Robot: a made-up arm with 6 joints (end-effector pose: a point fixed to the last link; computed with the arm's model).
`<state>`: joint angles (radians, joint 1 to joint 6).
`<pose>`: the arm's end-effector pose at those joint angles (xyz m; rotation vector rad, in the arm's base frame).
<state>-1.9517 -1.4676 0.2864 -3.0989 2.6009 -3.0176</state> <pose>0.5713 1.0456 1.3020 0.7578 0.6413 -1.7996</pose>
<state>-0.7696 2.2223 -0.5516 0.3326 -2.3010 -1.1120</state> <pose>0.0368 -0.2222 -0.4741 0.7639 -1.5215 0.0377</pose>
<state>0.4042 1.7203 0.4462 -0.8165 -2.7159 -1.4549</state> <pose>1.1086 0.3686 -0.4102 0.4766 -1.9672 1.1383</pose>
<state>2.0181 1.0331 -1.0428 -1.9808 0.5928 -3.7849</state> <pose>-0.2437 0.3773 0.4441 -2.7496 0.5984 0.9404</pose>
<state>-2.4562 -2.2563 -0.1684 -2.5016 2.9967 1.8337</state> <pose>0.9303 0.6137 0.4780 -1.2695 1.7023 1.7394</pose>
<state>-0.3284 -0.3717 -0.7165 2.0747 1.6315 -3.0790</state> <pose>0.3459 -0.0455 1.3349 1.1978 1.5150 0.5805</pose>
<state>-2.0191 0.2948 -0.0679 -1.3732 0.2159 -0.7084</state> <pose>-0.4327 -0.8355 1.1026 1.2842 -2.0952 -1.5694</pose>
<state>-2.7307 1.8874 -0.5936 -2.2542 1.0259 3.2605</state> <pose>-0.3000 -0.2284 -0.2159 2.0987 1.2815 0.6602</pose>
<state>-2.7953 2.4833 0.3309 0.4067 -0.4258 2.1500</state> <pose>-0.3228 0.0220 -1.0047 0.5315 0.7296 0.2935</pose>
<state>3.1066 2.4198 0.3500 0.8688 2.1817 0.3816</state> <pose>-0.4445 0.1072 -1.0137 -0.3105 -0.1151 -2.4568</pose>
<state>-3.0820 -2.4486 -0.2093 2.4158 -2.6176 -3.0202</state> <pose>1.2081 -0.0342 0.1715 1.7332 1.1918 -1.9859</pose>
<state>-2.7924 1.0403 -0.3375 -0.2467 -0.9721 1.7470</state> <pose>-1.0071 -0.2204 0.2905 1.2316 0.6993 -0.4700</pose>
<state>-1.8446 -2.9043 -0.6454 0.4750 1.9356 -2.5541</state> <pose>0.0848 0.7682 -0.0354 -1.2246 0.5774 0.9307</pose>
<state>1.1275 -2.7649 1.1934 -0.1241 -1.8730 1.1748</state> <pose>-0.2599 -0.8754 -1.0316 0.2564 -1.8481 -0.4410</pose>
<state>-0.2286 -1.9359 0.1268 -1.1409 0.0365 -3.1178</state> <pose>-1.2041 0.2195 0.7990 -1.3200 -1.1165 -2.1372</pose>
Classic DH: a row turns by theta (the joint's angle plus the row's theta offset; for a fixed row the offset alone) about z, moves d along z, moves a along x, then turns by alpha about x. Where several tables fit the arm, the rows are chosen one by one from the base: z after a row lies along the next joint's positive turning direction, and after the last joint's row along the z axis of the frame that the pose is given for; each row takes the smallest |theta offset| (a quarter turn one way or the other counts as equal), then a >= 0, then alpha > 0; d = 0 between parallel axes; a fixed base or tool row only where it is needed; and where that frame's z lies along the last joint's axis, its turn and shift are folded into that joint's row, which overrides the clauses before.
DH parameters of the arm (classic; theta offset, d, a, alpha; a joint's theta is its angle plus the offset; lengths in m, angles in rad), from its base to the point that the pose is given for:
joint 1: 0 0.475 0 -1.5708
joint 2: -1.5708 0 1.0619 3.1416
joint 3: 0 0 0 -1.5708
joint 4: 0 -0.7287 0 1.5708
joint 5: 0 0.1418 0 -1.5708
joint 6: 1.5708 0 0 1.5708
tool (fixed): -1.5708 0 0 0

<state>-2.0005 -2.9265 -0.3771 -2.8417 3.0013 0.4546</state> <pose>0.4597 0.6780 -0.1209 -1.5020 2.3523 0.5507</pose>
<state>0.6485 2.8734 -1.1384 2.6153 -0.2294 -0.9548</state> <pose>-0.2676 -0.0489 -0.0378 0.0002 -1.5951 -1.4483</pose>
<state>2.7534 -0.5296 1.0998 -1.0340 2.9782 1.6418</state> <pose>0.4509 -0.1061 2.1260 0.7804 1.4424 -0.5536</pose>
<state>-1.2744 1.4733 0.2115 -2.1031 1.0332 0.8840</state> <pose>0.4082 -1.0904 -0.1530 0.9676 0.7432 -2.7434</pose>
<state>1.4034 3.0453 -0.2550 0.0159 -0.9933 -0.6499</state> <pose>0.0369 -0.6328 -0.4690 1.7920 -1.3641 1.4668</pose>
